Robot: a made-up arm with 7 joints. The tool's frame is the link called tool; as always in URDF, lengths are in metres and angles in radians. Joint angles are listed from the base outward.
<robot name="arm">
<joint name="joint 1" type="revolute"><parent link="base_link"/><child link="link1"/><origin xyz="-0.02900 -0.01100 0.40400" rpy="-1.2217 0.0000 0.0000"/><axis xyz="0 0 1"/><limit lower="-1.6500" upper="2.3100"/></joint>
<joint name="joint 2" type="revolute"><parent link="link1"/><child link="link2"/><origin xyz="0.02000 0.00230 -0.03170" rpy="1.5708 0.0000 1.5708"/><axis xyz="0 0 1"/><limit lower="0.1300" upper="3.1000"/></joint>
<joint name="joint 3" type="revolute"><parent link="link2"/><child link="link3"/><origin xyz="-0.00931 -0.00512 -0.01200" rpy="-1.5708 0.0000 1.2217"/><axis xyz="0 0 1"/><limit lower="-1.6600" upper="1.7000"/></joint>
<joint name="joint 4" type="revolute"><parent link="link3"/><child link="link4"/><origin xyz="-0.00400 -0.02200 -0.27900" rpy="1.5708 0.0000 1.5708"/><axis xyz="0 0 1"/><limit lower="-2.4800" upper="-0.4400"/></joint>
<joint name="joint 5" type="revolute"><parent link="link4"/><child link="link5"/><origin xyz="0.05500 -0.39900 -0.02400" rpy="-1.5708 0.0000 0.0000"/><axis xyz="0 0 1"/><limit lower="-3.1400" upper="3.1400"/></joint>
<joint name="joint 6" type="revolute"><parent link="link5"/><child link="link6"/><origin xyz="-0.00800 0.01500 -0.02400" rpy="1.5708 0.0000 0.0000"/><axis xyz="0 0 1"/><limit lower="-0.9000" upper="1.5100"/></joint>
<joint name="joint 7" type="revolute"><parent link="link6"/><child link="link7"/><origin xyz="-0.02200 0.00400 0.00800" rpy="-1.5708 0.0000 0.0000"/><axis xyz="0 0 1"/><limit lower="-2.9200" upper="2.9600"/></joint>
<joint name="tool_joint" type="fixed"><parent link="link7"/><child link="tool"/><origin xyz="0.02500 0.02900 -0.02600" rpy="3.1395 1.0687 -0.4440"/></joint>
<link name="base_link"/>
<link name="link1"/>
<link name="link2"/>
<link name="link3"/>
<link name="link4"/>
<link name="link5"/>
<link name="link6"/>
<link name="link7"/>
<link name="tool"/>
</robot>
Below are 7 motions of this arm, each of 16 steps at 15 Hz.
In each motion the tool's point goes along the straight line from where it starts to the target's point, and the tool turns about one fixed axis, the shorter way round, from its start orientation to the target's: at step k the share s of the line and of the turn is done. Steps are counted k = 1, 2, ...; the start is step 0. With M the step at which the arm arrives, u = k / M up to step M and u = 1 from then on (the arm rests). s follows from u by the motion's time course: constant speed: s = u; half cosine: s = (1 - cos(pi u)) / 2; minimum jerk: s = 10 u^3 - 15 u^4 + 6 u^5.
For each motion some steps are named. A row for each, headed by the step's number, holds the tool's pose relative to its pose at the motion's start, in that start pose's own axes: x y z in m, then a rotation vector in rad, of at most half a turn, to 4 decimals.
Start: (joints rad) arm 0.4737 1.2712 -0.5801 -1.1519 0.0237 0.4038 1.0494
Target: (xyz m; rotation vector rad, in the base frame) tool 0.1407 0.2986 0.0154 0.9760 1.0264 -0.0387
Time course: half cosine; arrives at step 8
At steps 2, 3, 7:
2: -0.0245 0.0128 0.0068 0.0266 -0.1426 0.0055
3: -0.0517 0.0269 0.0143 0.0560 -0.3005 0.0117
7: -0.1613 0.0838 0.0445 0.1744 -0.9364 0.0363

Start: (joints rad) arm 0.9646 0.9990 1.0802 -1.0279 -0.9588 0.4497 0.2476
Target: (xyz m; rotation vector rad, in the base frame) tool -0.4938 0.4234 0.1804 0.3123 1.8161 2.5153
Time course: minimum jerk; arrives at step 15
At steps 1, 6, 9, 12, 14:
1: -0.0001 -0.0008 -0.0008 -0.0013 0.0021 -0.0016
6: -0.0143 -0.0918 -0.0919 -0.1588 0.2484 -0.1863
9: -0.0307 -0.1975 -0.1975 -0.3414 0.5341 -0.4005
12: -0.0424 -0.2726 -0.2726 -0.4712 0.7372 -0.5528
14: -0.0448 -0.2885 -0.2886 -0.4989 0.7804 -0.5852

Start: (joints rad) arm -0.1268 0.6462 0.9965 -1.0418 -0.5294 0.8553 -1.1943
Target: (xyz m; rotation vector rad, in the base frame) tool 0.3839 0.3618 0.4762 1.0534 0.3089 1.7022
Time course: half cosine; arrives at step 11
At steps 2, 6, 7, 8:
2: -0.0168 0.0177 -0.0178 -0.1404 -0.0209 0.0579
6: -0.1211 0.1270 -0.1283 -1.0106 -0.1503 0.4167
7: -0.1500 0.1574 -0.1590 -1.2522 -0.1863 0.5163
8: -0.1754 0.1841 -0.1859 -1.4640 -0.2178 0.6036

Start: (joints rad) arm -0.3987 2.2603 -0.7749 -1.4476 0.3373 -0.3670 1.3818
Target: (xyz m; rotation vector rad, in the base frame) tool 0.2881 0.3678 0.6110 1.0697 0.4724 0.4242
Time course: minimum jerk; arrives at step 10
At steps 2, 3, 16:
2: -0.0073 0.0066 0.0024 0.0022 -0.0079 0.0208
3: -0.0205 0.0186 0.0067 0.0062 -0.0222 0.0585
16: -0.1255 0.1140 0.0411 0.0380 -0.1363 0.3584

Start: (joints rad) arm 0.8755 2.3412 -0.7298 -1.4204 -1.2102 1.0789 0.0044
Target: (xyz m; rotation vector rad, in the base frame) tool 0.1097 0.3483 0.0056 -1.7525 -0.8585 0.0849
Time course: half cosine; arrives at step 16
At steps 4, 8, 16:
4: 0.0119 0.0473 -0.0115 0.0176 -0.0827 -0.1049
8: 0.0407 0.1616 -0.0392 0.0600 -0.2824 -0.3582
16: 0.0814 0.3232 -0.0785 0.1200 -0.5648 -0.7164

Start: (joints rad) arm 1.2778 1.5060 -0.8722 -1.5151 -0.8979 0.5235 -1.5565
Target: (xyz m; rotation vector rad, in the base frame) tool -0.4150 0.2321 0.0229 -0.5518 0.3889 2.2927
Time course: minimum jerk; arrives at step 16
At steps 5, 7, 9, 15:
5: 0.0057 0.0056 -0.0032 -0.0192 -0.1740 0.0473
7: 0.0121 0.0119 -0.0067 -0.0410 -0.3712 0.1010
9: 0.0194 0.0191 -0.0108 -0.0657 -0.5953 0.1620
15: 0.0315 0.0309 -0.0175 -0.1064 -0.9644 0.2624

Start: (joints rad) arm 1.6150 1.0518 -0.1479 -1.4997 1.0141 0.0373 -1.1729
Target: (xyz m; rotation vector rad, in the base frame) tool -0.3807 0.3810 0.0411 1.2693 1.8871 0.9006
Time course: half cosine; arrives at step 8
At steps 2, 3, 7, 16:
2: 0.0101 0.0082 -0.0132 -0.1597 0.0731 0.0553
3: 0.0213 0.0173 -0.0278 -0.3366 0.1540 0.1165
7: 0.0665 0.0540 -0.0866 -1.0491 0.4799 0.3630
16: 0.0691 0.0561 -0.0900 -1.0906 0.4989 0.3774

